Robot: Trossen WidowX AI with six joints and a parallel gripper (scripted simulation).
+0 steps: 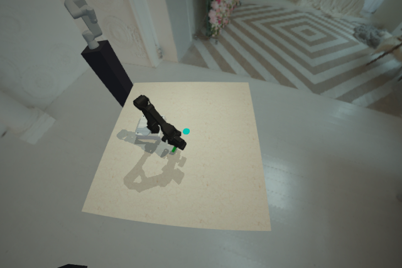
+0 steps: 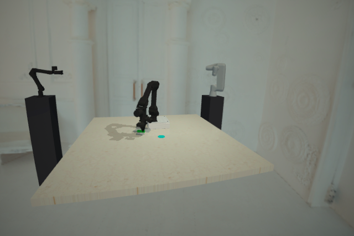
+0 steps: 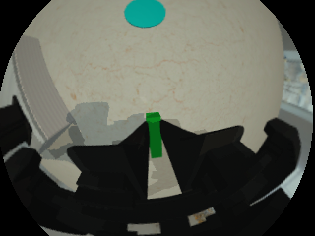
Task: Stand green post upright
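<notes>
Right now my gripper tip is 140 mm to the right of the cyan circle, 80 mm short of it and 30 mm above it. The rest, counted from my gripper tip: green post: 20 mm to the right, 10 mm behind.
</notes>
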